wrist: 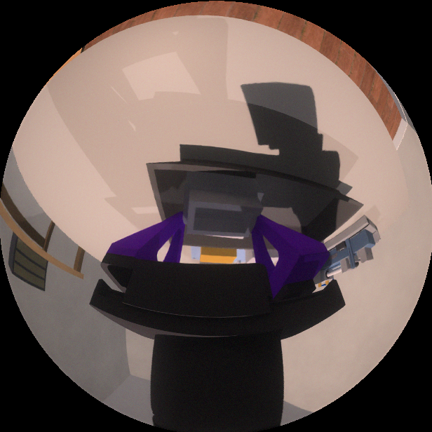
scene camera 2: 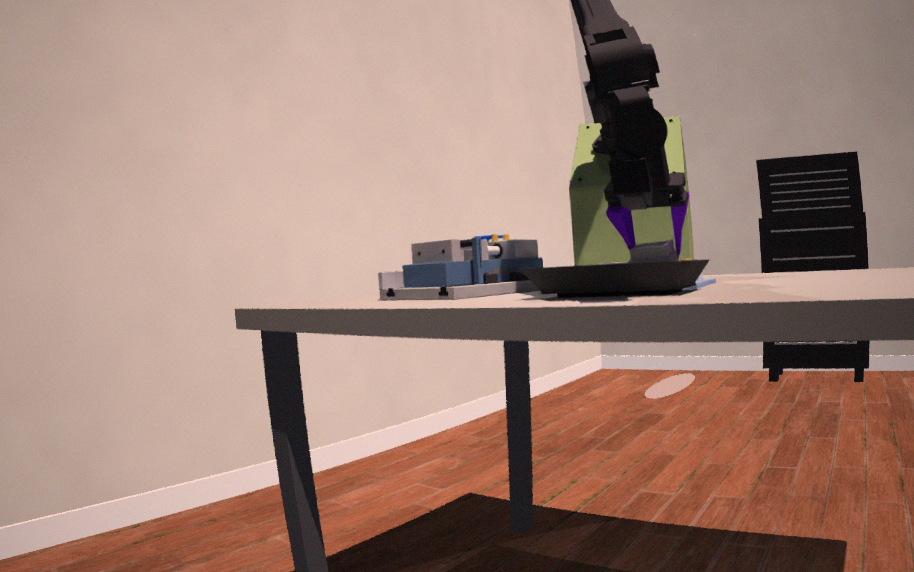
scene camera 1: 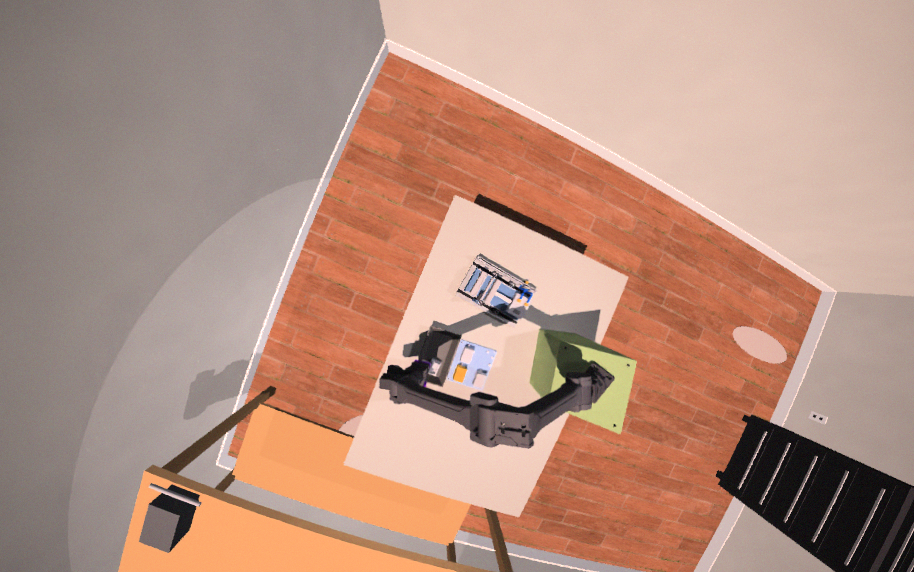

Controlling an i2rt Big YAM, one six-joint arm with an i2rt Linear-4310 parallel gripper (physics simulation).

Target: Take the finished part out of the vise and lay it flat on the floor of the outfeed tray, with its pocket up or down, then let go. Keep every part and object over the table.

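Pixels of known places: gripper, fingertip midpoint: (scene camera 2: 656,254) (scene camera 1: 426,369); arm's base at its link origin: (scene camera 1: 594,382).
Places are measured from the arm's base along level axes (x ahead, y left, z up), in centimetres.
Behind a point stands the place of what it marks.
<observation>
My gripper (scene camera 1: 430,367) {x 44.0, y 39.9, z -26.0 cm} (scene camera 2: 655,251) {x 44.0, y 39.9, z -26.0 cm} (wrist: 217,217) is shut on the grey finished part (scene camera 2: 650,254) {x 46.7, y 41.0, z -25.9 cm} (wrist: 225,186), with a purple finger on each side. The part is inside the dark outfeed tray's outline in the wrist view. Its rectangular pocket faces the wrist camera, and the part looks tilted. In scene camera 2, its top stands above the rim of the outfeed tray (scene camera 1: 446,341) {x 44.3, y 25.9, z -29.9 cm} (scene camera 2: 606,277) {x 49.4, y 35.4, z -28.6 cm} (wrist: 158,187). The near wall hides its underside, so I cannot tell whether it touches the tray floor. The blue and grey vise (scene camera 1: 497,288) {x 43.9, y -4.9, z -21.5 cm} (scene camera 2: 438,273) {x 53.4, y 2.4, z -27.0 cm} (wrist: 352,248) stands apart from the tray.
A pale blue plate (scene camera 1: 490,358) {x 23.9, y 19.8, z -30.3 cm} (scene camera 2: 704,282) {x 27.4, y 37.2, z -30.5 cm} with grey blocks and an orange block (scene camera 1: 460,373) {x 31.3, y 32.5, z -26.7 cm} (wrist: 218,256) lies right beside the tray. A green housing (scene camera 1: 623,391) {x -5.7, y -3.5, z 6.6 cm} (scene camera 2: 586,232) {x 13.1, y -1.7, z -20.2 cm} stands at the table's edge by the arm's base. The tray is near the table edge (scene camera 2: 458,325) {x 66.3, y 26.1, z -33.2 cm}.
</observation>
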